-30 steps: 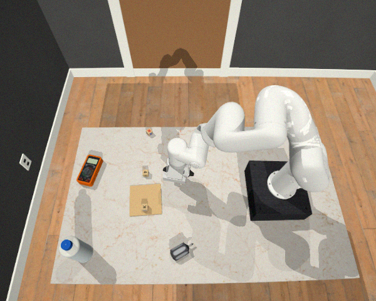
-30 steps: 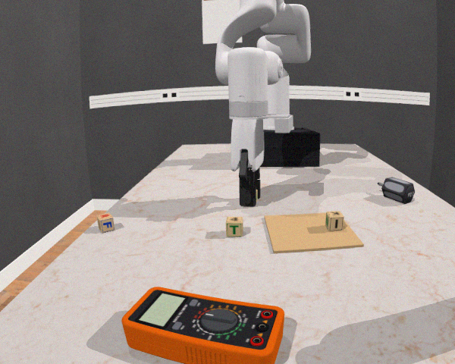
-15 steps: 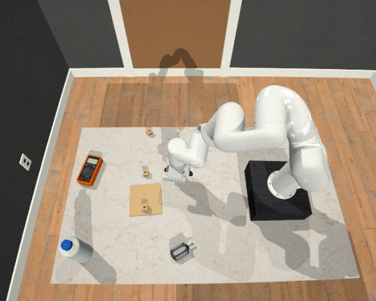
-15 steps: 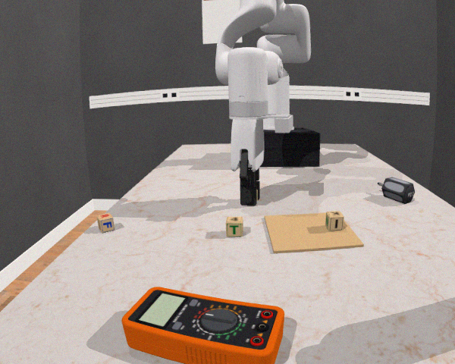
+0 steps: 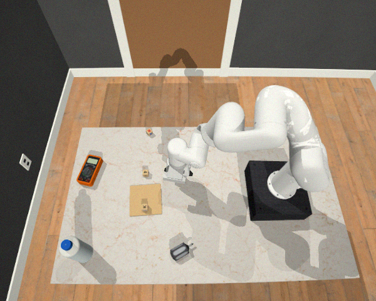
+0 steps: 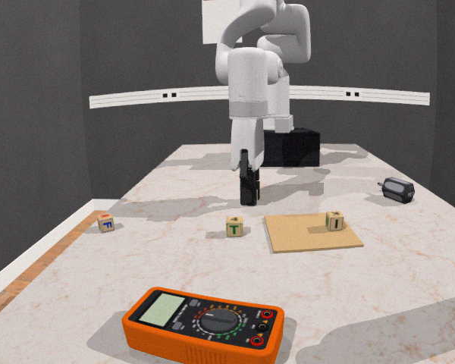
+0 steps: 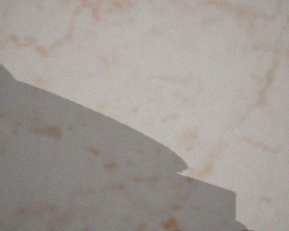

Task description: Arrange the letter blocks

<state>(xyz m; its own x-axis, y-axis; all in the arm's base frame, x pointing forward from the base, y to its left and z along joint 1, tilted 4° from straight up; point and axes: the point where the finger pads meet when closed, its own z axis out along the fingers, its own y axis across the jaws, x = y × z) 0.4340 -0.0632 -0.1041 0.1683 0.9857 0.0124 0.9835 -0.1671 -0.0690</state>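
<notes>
My hand is 14 cm short of the tan mat, 10 cm to the right of it and 2 cm above it. Also, from my hand: black plug adapter: 32 cm to the left, 2 cm behind; then orange multimeter: 41 cm ahead, 3 cm to the right.
</notes>
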